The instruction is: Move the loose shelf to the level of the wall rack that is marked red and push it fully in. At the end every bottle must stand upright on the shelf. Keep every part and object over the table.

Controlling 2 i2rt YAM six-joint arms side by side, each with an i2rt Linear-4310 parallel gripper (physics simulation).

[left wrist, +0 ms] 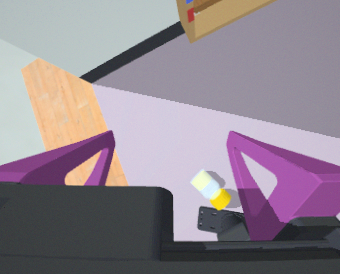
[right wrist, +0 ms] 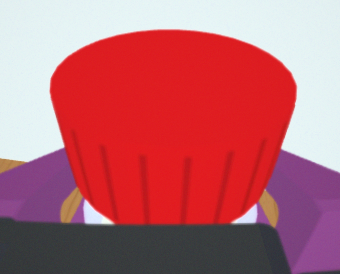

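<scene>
A bottle with a ribbed red cap point(right wrist: 172, 110) fills the middle of the right wrist view; slivers of its clear body show under the cap. My right gripper point(right wrist: 169, 136) has a purple finger against each side of it and is shut on it; the fingertips are hidden behind the cap. A yellow-capped bottle point(left wrist: 206, 184) appears to lie on its side on the table. My left gripper point(left wrist: 170, 137) is open and empty, above the table. The wall rack point(left wrist: 227, 22) shows in part at the top, with a red mark point(left wrist: 191, 15) and a blue mark point(left wrist: 189, 1).
Brown wood point(right wrist: 11, 165) shows behind the right fingers; whether it is the loose shelf I cannot tell. A black arm base plate point(left wrist: 209, 219) is beside the yellow-capped bottle. The pale table point(left wrist: 160, 110) ends at the left beside a wooden floor point(left wrist: 62, 110). A dark strip point(left wrist: 135, 50) runs toward the rack.
</scene>
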